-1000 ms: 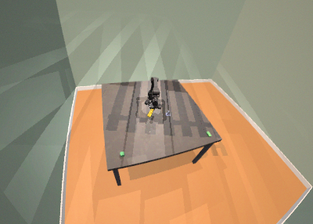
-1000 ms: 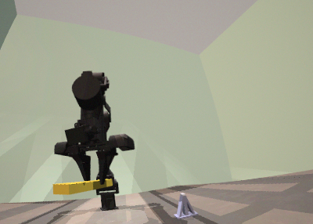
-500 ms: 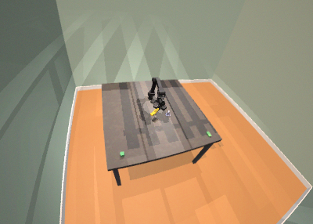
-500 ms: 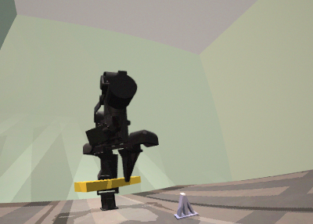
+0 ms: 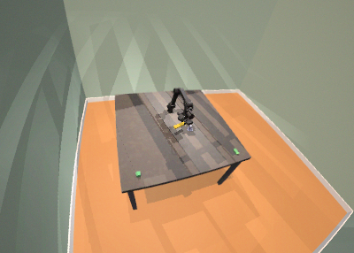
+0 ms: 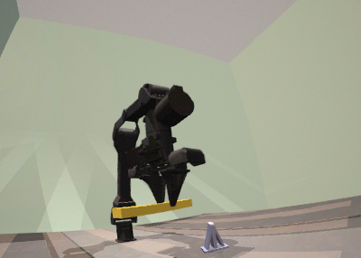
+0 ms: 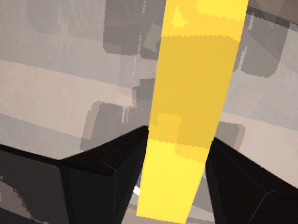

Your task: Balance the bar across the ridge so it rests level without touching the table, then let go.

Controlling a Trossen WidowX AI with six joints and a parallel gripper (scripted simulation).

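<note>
Now: the small grey ridge stand 1 cm behind my gripper tip, 11 cm to the left of it and 8 cm below it. Round my gripper tip: yellow bar (1 cm ahead, 3 cm to the right).
</note>
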